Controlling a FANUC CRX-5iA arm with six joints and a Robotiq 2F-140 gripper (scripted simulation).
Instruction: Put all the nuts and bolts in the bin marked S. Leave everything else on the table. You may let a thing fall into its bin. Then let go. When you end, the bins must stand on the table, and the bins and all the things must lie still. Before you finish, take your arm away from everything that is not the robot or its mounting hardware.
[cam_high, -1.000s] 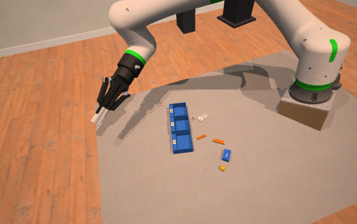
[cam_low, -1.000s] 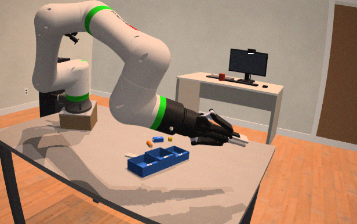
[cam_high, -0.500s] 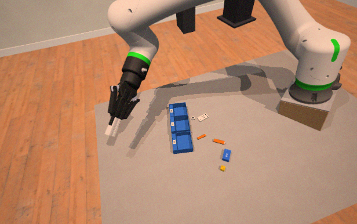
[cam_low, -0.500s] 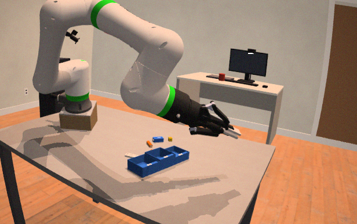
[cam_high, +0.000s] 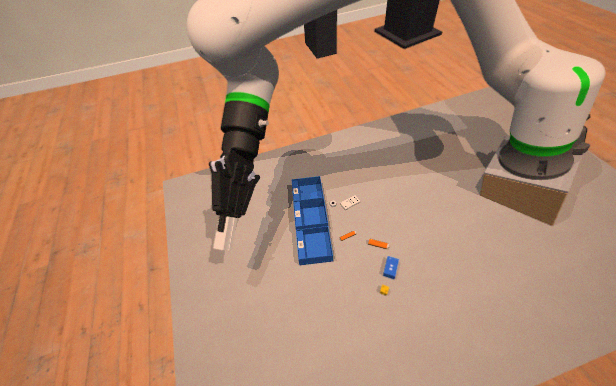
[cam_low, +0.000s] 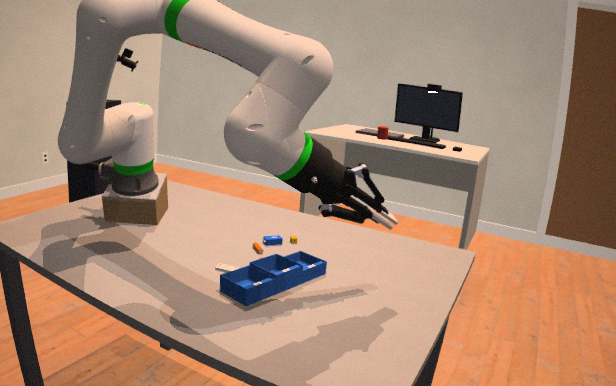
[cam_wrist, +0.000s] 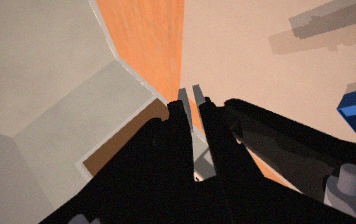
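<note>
Right now the blue bin is 21 cm behind my hand, 16 cm below it and 4 cm to the right of it. Also, from my hand: small yellow cube (26 cm behind, 21 cm to the left, 17 cm below); orange stick (27 cm behind, 17 cm below, 5 cm to the left); grey nut (29 cm behind, 18 cm below, 6 cm to the right).
</note>
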